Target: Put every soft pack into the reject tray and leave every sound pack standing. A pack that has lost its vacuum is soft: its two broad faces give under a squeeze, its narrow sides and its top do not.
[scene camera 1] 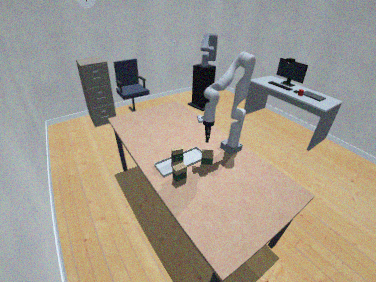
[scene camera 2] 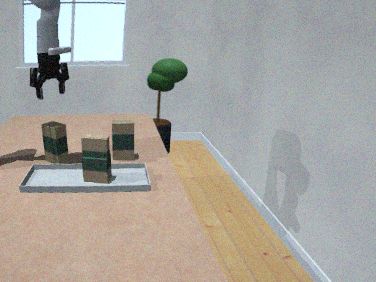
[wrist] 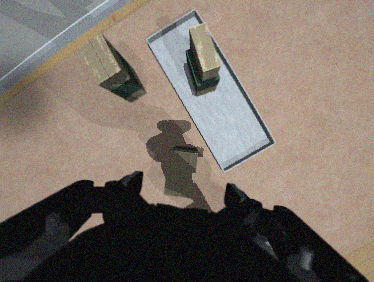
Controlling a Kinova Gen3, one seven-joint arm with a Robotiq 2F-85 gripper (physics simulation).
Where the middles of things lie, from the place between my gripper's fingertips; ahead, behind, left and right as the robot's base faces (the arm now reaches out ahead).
The reject tray [scene camera 2: 126, 177] lies 230 mm below my hand, 150 mm to the right of it and 100 mm ahead of it.
